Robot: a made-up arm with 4 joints.
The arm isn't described. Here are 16 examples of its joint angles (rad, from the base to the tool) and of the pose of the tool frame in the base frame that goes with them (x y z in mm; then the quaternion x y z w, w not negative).
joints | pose
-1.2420 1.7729 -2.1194 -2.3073 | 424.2 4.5 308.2 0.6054 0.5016 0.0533 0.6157
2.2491 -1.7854 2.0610 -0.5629 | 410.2 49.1 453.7 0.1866 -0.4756 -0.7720 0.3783
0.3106 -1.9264 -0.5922 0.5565 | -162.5 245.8 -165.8 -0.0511 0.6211 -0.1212 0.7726
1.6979 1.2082 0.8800 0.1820 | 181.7 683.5 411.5 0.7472 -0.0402 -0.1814 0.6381
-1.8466 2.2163 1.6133 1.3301 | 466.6 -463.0 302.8 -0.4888 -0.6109 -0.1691 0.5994
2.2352 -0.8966 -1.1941 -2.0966 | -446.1 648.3 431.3 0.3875 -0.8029 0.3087 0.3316
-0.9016 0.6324 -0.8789 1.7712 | 326.1 -463.4 -5.8 0.2773 -0.6361 -0.3182 0.6459
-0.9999 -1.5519 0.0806 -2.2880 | -185.7 97.0 388.6 0.4461 0.5636 0.4026 0.5668
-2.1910 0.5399 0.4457 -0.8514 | -274.0 -734.8 363.5 -0.8178 0.3472 0.2269 0.3990
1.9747 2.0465 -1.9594 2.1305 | 57.1 350.9 -77.0 -0.2684 0.5481 0.1651 0.7748
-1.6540 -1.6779 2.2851 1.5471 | 124.3 -12.0 238.7 0.2235 -0.6494 0.2938 0.6648
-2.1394 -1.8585 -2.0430 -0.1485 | -71.3 -559.3 148.7 -0.8742 0.0207 0.1161 0.4710
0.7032 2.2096 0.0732 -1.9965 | 715.6 368.6 -500.3 -0.6016 -0.5852 0.2166 0.4987
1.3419 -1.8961 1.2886 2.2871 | 92.4 -62.7 -225.4 -0.7182 0.3123 0.2729 0.5587
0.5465 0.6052 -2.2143 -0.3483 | 375.0 399.6 -62.0 -0.1221 -0.9436 -0.2356 0.1982
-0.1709 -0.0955 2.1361 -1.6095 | 142.6 35.1 194.7 0.6190 0.6475 0.2624 0.3588
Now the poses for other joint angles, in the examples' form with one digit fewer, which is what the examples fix.
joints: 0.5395 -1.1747 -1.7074 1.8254
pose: 164 52 -424 0.358 0.048 -0.779 0.513
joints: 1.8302 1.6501 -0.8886 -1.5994
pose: 766 522 257 -0.254 -0.575 -0.398 0.669
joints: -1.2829 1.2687 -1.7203 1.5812
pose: 109 -266 175 0.536 -0.594 0.376 0.467
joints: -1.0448 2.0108 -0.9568 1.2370
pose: 164 -157 55 0.465 -0.729 0.361 0.350
